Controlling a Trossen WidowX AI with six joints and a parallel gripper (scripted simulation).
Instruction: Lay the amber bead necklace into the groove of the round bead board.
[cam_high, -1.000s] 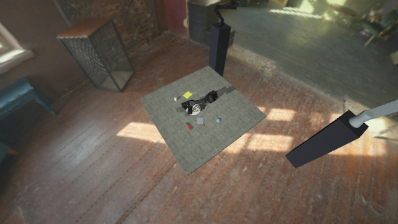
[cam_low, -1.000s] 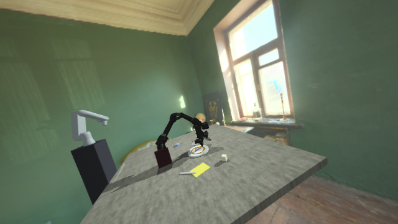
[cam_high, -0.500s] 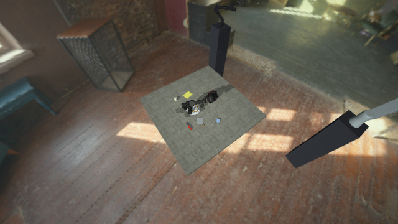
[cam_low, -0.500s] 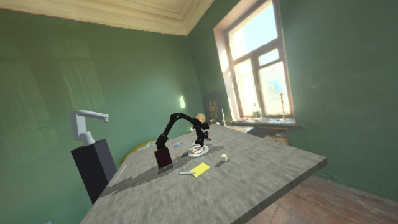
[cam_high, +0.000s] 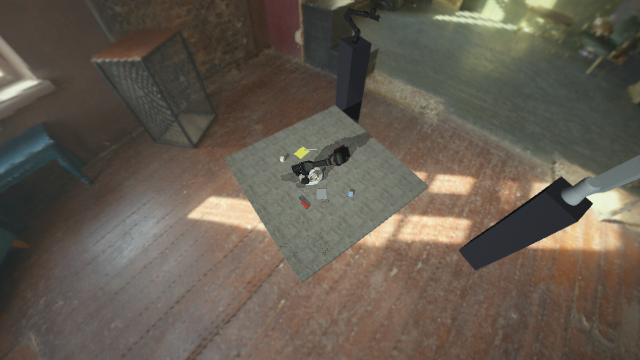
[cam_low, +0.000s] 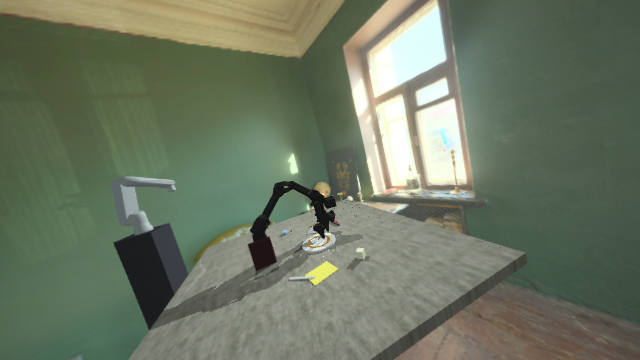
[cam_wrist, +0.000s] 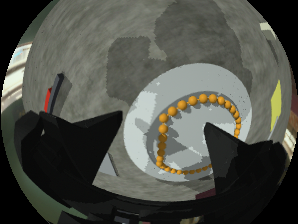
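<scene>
My gripper tip is now 6 cm past the board, 3 cm to the left of it and 2 cm above it. From my gripper tip the other things lie so: red tool (19 cm to the left, 11 cm ahead, 1 cm below); then grey square (18 cm to the left, 5 cm behind, 2 cm below); then small white cube (30 cm to the right, 9 cm ahead).
</scene>
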